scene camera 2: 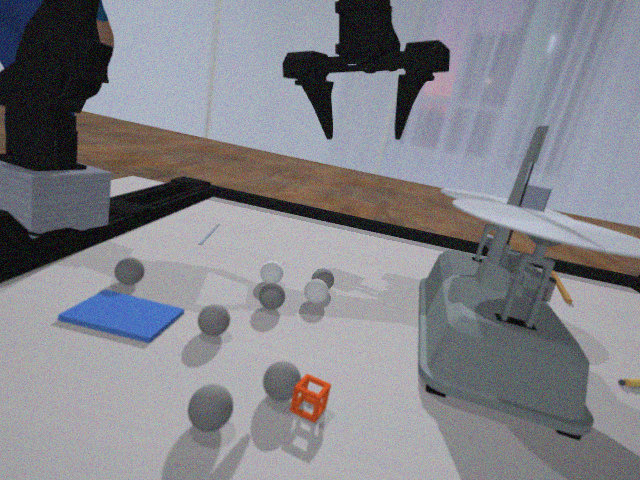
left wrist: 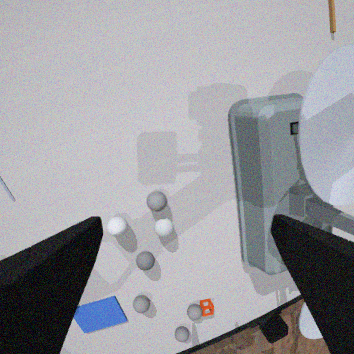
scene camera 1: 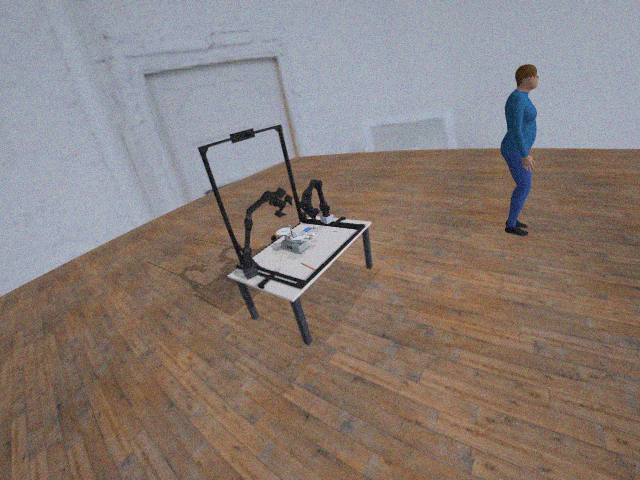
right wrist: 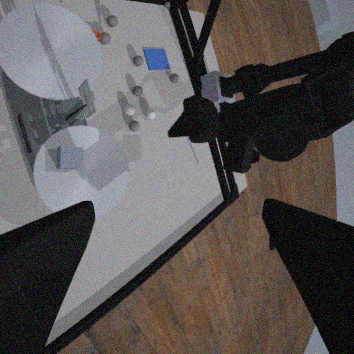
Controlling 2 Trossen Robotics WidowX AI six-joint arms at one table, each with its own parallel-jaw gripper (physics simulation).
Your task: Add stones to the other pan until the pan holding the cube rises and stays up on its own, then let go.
My right gripper is open, with nothing in its grasp. The table carries an orange wire-frame cube. I also see my left gripper and a grey balance scale.
My left gripper shows as well in the left wrist view and in the right wrist view.
